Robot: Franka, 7 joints.
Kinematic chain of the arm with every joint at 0, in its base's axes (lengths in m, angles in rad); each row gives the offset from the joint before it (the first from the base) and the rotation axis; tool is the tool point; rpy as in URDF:
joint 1: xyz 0 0 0.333 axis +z
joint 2: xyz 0 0 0 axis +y
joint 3: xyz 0 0 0.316 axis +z
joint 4: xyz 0.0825 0 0 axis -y
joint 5: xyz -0.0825 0 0.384 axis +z
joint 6: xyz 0 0 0 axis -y
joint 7: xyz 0.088 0 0 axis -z
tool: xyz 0 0 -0.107 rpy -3.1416 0 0
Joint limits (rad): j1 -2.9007..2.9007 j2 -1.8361..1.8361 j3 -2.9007..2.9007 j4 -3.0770..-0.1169 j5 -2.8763..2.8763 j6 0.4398..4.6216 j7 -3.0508..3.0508
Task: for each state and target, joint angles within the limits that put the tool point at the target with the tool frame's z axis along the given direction. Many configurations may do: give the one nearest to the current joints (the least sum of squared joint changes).
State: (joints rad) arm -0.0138 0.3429 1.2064 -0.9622 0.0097 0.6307 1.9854
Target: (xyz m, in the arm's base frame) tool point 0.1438 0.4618 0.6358 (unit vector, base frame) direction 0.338 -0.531 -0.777
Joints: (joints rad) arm 0.1105 -0.1099 1.2158 -1.5606 -0.4393 1.0795 1.9854
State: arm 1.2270 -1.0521 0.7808 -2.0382 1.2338 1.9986 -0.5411
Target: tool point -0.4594 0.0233 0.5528 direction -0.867 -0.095 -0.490
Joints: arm 1.7016 -1.1563 0.9990 -2.3722 1.8106 2.0922 -0.5411
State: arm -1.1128 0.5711 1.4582 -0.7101 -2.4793 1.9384 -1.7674
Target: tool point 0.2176 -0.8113 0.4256 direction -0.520 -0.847 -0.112
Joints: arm -1.6669 1.2134 1.1082 -0.7768 -2.4630 2.0102 -1.7674
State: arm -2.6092 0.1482 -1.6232 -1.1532 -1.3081 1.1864 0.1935
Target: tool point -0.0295 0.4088 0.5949 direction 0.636 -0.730 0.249
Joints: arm -2.8242 0.3602 -1.7173 -1.9677 -1.1940 0.6540 0.1935
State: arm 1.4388 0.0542 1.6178 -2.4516 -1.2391 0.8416 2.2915
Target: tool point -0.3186 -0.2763 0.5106 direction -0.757 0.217 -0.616
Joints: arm 1.8668 0.8048 2.3650 -2.4315 -1.4436 1.6179 2.2915
